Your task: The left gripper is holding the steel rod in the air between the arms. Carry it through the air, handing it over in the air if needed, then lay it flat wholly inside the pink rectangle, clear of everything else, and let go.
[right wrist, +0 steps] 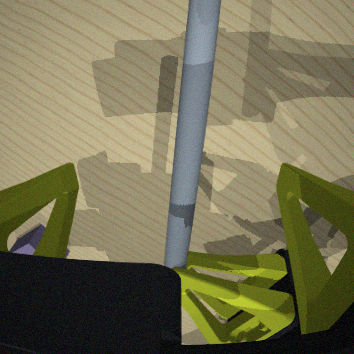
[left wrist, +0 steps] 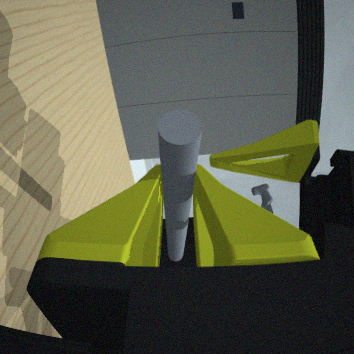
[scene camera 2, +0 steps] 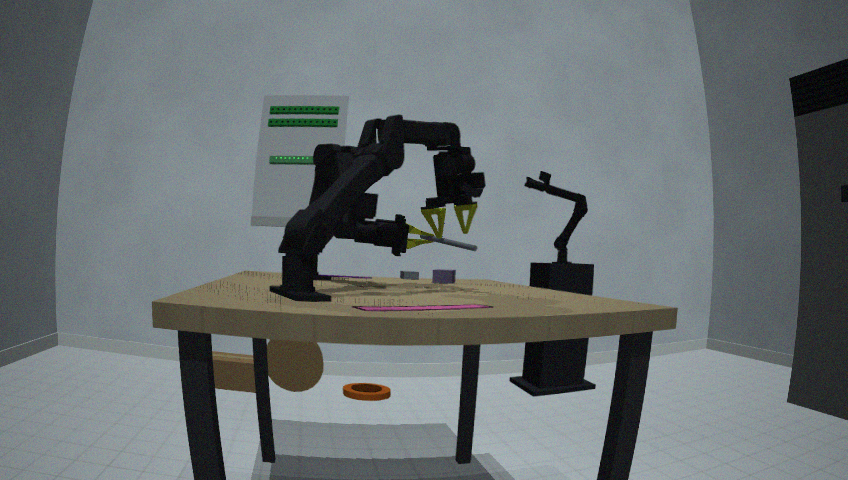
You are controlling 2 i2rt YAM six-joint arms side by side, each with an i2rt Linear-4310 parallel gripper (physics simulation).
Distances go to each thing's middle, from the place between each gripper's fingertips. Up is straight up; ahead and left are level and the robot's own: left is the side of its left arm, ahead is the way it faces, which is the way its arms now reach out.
Labels:
Now: right hand 1 cm past the steel rod [left wrist: 179,130], 1 cm to the right of it and 1 cm above it.
Now: the steel rod 3 cm ahead of my left hand, 5 cm to the right of it and 1 cm below it.

